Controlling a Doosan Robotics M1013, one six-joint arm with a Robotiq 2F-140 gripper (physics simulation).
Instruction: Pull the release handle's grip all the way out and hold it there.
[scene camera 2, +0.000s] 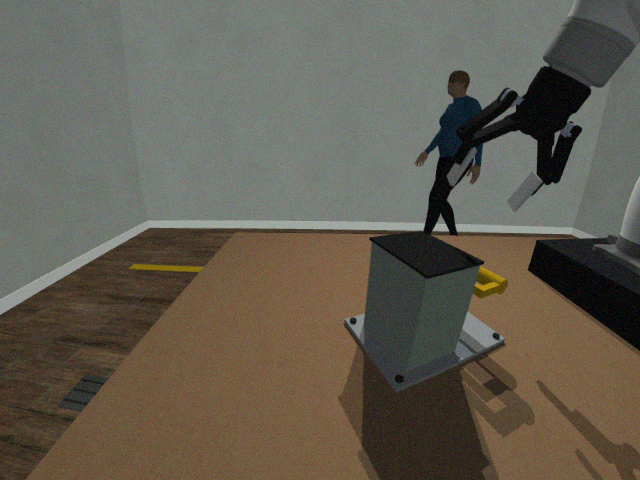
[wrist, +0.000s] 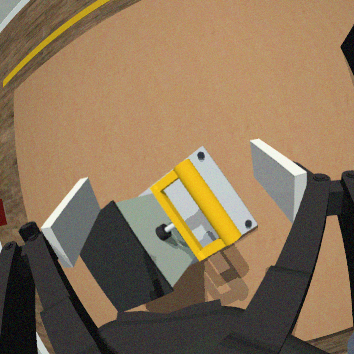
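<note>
There's a bolted metal plate (wrist: 231, 202) in the scene, and then there's my gripper, which you'd find at (scene camera 2: 482, 194) and again at (wrist: 170, 176).
</note>
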